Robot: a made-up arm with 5 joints.
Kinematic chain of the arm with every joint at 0, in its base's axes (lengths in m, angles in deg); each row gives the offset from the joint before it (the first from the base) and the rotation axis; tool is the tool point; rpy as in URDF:
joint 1: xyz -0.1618 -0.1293 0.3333 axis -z
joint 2: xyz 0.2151 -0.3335 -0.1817 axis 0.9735 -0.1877 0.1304
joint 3: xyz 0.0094 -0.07 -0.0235 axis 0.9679 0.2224 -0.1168
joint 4: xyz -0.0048 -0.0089 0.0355 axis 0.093 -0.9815 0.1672
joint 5: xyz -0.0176 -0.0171 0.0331 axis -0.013 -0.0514 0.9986
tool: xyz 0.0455 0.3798 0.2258 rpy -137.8 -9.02 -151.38
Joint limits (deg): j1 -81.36..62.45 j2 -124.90..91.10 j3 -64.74..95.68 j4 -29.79..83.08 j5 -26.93..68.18
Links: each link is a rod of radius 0.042 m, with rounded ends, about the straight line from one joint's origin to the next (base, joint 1, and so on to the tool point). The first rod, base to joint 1, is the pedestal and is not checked.
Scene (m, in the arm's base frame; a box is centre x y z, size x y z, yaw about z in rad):
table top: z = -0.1
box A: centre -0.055 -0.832 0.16 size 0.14 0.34 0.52 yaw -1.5
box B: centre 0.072 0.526 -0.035 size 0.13 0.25 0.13 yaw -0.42
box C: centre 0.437 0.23 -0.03 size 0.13 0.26 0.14 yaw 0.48
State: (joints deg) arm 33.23 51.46 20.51 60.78 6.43
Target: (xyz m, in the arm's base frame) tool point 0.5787 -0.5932 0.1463
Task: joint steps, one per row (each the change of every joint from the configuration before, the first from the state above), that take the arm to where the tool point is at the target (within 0.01 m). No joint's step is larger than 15 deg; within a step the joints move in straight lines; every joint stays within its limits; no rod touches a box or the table.
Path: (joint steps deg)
1: -13.59 -14.88 11.64 -9.01 -3.24
2: -13.59 -14.88 11.64 -9.01 -3.25
3: -13.58 -14.88 11.63 -9.01 -3.24
4: -13.59 -14.88 11.64 -9.01 -3.25
5: -2.02 13.89 -0.37 0.26 -4.07
6: -2.02 13.89 -0.37 0.25 -4.08
7: -2.02 13.89 -0.37 0.26 -4.08
8: -2.02 13.89 -0.37 0.25 -4.07
9: -2.02 13.89 -0.37 0.26 -4.08

